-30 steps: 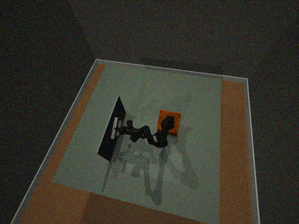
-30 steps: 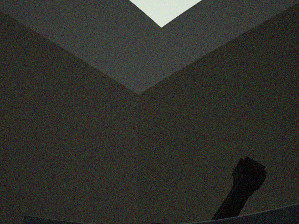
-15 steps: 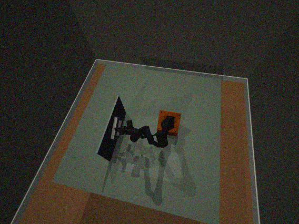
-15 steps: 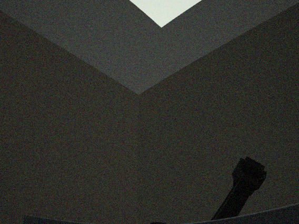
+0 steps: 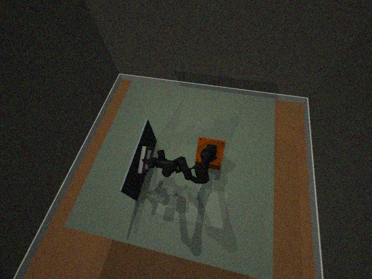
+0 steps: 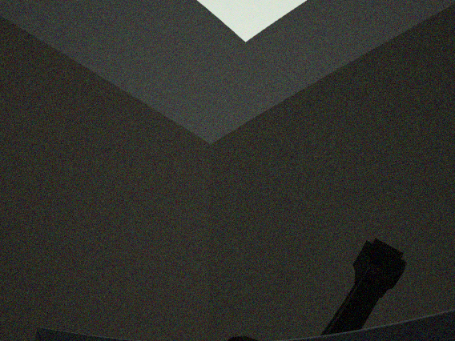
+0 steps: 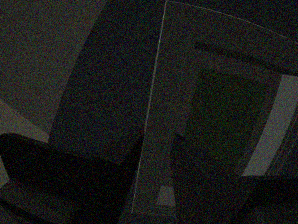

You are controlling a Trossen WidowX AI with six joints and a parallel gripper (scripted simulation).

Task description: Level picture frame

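Now: the picture frame 5 cm below my gripper tip, 2 cm to the right of it and 1 cm ahead of it. Round my gripper tip: wall panel: 6 cm below, 2 cm ahead, 1 cm to the right.
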